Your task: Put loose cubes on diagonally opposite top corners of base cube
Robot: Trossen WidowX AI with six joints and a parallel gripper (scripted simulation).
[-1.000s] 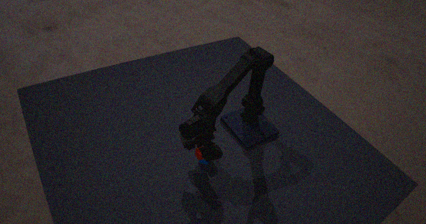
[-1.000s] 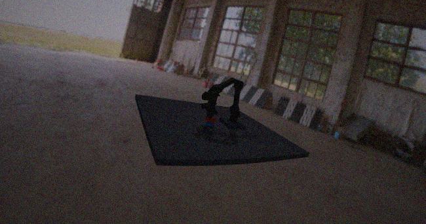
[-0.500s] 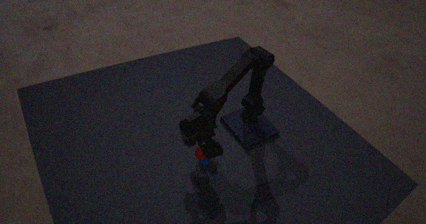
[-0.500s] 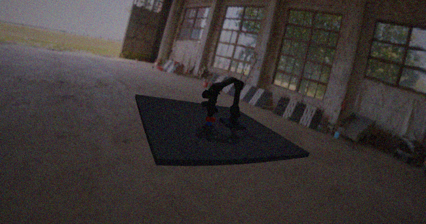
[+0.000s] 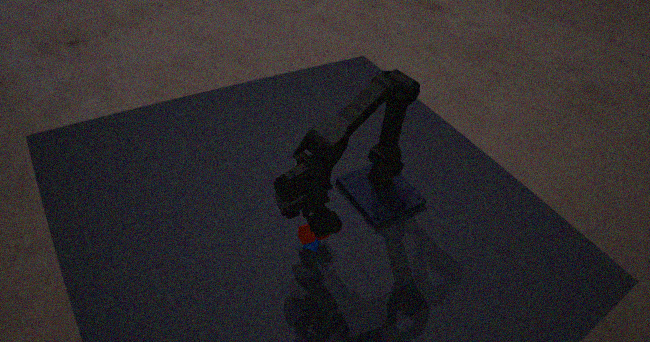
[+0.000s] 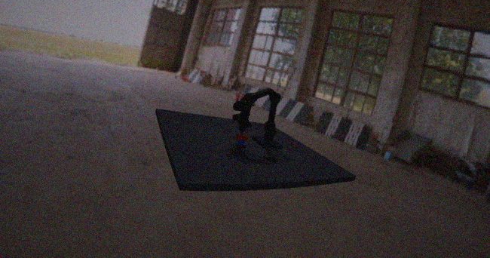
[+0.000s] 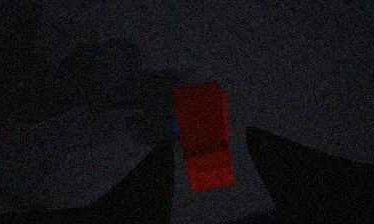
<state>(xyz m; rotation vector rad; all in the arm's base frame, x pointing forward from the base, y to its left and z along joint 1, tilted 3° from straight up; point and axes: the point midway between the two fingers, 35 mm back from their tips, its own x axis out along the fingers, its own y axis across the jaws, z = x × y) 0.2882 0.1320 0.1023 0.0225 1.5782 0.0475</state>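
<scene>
My gripper tip is now 4 cm past the red cube and 4 cm above it. From my gripper tip the other things lie so: blue cube: 2 cm behind, 7 cm below.
</scene>
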